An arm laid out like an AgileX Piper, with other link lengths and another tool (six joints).
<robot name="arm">
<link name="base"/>
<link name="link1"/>
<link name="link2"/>
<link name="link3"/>
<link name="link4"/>
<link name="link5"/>
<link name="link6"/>
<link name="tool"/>
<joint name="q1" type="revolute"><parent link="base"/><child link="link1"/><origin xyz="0 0 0.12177"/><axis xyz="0 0 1"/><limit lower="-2.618" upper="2.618"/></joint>
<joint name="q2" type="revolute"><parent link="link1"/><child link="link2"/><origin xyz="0 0 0"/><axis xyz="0 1 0"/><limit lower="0" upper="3.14"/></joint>
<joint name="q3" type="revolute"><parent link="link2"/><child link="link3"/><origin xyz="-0.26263 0 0.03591"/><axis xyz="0 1 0"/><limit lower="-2.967" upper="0"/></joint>
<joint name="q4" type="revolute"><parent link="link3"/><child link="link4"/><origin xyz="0.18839 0 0.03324"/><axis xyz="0.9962 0 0.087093"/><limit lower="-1.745" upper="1.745"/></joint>
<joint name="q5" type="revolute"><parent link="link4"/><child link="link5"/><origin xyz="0 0 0"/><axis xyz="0 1 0"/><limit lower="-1.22" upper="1.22"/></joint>
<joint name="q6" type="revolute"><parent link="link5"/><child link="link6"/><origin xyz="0.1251 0 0.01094"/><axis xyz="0.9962 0 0.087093"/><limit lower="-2.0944" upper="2.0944"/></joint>
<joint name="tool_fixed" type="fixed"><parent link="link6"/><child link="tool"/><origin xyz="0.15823 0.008 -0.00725" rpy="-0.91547 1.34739 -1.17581"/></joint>
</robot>
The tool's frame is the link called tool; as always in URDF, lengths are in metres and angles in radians.
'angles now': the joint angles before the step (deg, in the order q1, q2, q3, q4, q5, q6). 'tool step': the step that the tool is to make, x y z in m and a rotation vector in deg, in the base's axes. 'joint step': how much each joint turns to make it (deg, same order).
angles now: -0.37 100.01 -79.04 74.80 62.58 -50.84
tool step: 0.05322 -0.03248 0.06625 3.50 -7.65 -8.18
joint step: -4.58 0.85 -12.20 2.03 -1.82 5.05
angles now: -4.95 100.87 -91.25 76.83 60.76 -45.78
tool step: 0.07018 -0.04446 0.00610 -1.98 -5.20 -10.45
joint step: -2.06 5.69 -8.37 -0.50 -8.86 -0.80
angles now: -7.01 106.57 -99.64 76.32 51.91 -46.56
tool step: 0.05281 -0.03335 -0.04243 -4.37 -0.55 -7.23
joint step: 0.10 6.84 -2.33 -0.45 -8.75 -4.85
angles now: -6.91 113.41 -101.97 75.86 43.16 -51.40
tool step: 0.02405 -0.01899 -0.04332 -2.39 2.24 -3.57
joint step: 0.00 4.78 0.00 0.01 -4.51 -2.74
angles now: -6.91 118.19 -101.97 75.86 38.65 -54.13
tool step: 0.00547 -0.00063 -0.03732 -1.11 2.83 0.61
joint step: 0.10 3.89 -0.01 -0.01 -0.13 -1.93
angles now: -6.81 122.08 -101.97 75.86 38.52 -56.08
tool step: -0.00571 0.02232 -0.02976 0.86 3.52 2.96
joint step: 1.77 3.16 -0.01 -0.01 1.35 0.18
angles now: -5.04 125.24 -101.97 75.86 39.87 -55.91
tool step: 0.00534 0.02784 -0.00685 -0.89 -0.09 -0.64
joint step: 4.99 0.71 -0.01 0.22 -5.65 0.92
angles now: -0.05 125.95 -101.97 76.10 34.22 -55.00
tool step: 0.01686 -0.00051 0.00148 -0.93 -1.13 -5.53
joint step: 3.27 0.00 -0.01 0.23 -8.65 1.99
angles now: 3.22 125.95 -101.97 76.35 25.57 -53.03
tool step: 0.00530 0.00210 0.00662 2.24 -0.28 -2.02
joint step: 0.78 0.00 0.01 3.04 -1.97 -0.03
